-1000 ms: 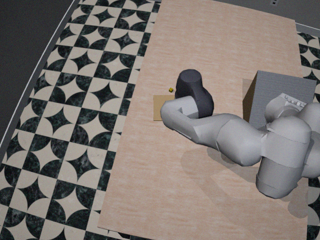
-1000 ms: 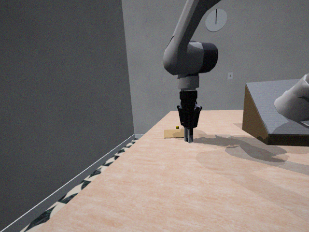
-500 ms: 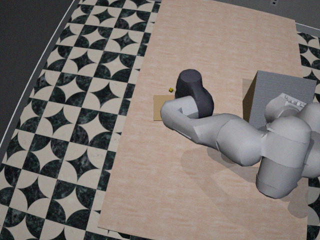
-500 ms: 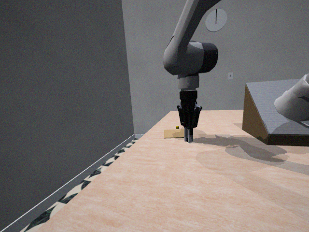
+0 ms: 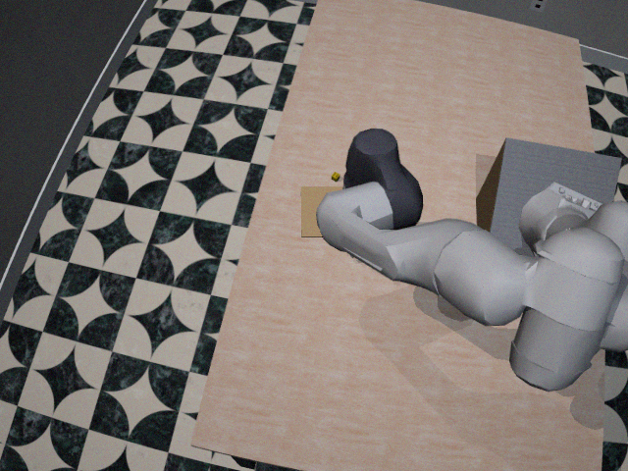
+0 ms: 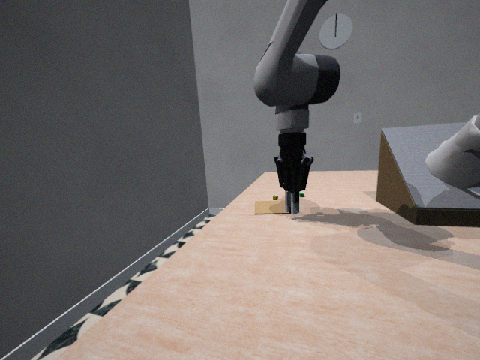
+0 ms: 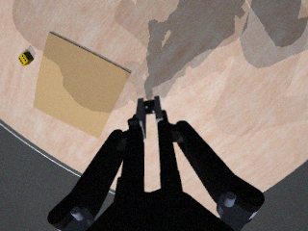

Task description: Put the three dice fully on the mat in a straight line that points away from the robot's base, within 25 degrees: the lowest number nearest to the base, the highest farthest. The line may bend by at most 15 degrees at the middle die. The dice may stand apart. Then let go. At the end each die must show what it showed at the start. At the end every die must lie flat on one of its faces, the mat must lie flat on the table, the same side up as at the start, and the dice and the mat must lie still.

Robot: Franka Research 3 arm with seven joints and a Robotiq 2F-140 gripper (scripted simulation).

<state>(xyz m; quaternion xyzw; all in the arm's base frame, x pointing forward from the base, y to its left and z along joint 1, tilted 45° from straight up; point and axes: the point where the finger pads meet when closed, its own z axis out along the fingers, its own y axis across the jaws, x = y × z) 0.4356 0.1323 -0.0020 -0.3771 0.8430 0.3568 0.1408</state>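
The tan mat is 110 mm to the right of my hand, 60 mm below it and 60 mm ahead of it. From my hand the other things lie so: yellow die: 210 mm to the right, 70 mm ahead, 50 mm below; green die: 250 mm to the right, 50 mm below, 40 mm behind; black die: 30 mm below.
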